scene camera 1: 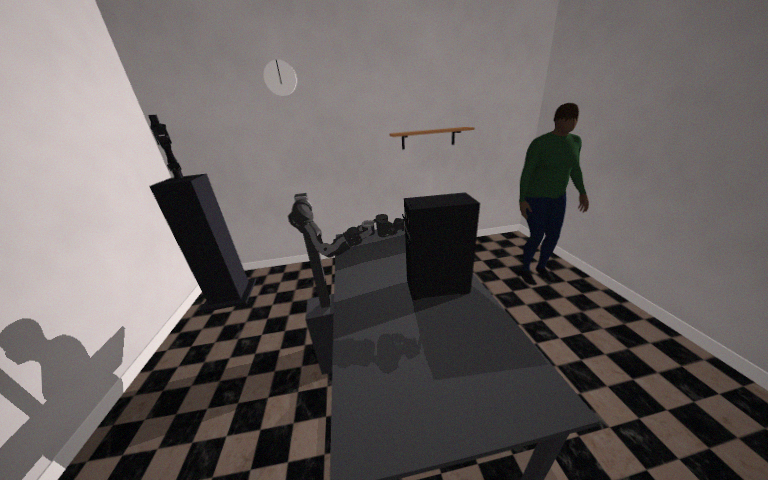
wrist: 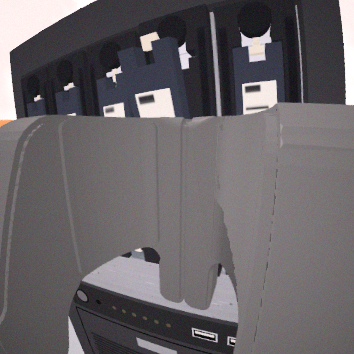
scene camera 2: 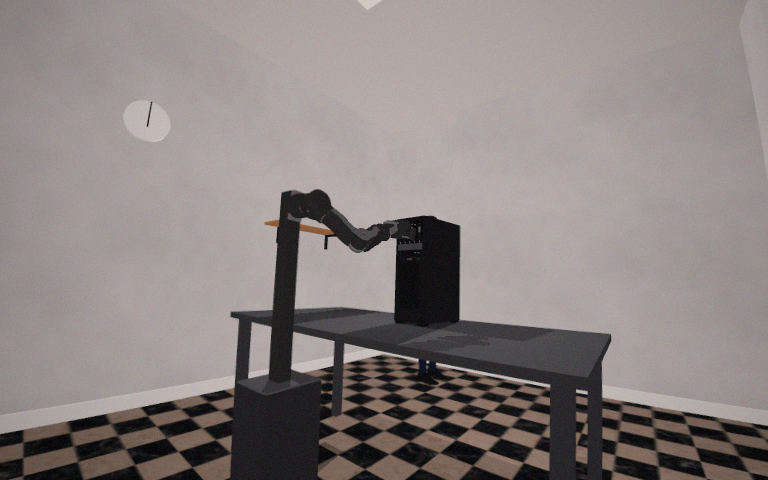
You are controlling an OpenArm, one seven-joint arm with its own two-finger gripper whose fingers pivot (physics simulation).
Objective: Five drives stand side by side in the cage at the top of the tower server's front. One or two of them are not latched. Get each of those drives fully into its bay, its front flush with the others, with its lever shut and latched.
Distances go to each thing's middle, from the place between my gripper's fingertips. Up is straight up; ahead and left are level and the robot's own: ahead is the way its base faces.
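The black tower server (scene camera 1: 440, 254) is in the scene with my hand. My hand is 18 cm short of the server, 1 cm to the right of it and 17 cm above it.
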